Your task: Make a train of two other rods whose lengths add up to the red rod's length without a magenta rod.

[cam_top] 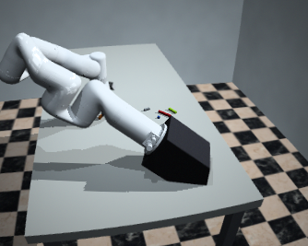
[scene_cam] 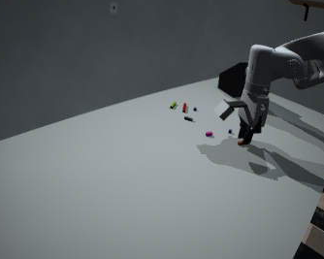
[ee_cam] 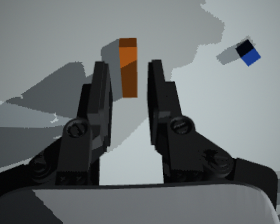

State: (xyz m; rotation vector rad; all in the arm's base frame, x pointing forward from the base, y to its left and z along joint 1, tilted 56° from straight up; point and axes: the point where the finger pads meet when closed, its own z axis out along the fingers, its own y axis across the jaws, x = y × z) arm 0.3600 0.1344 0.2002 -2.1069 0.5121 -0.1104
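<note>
My gripper is now 30 mm above the orange rod. The rest, counted from my hand: red rod (20 mm ahead, 300 mm to the right, 30 mm below); grey rod (70 mm ahead, 220 mm to the right, 30 mm below); magenta rod (70 mm ahead, 100 mm to the right, 30 mm below).
</note>
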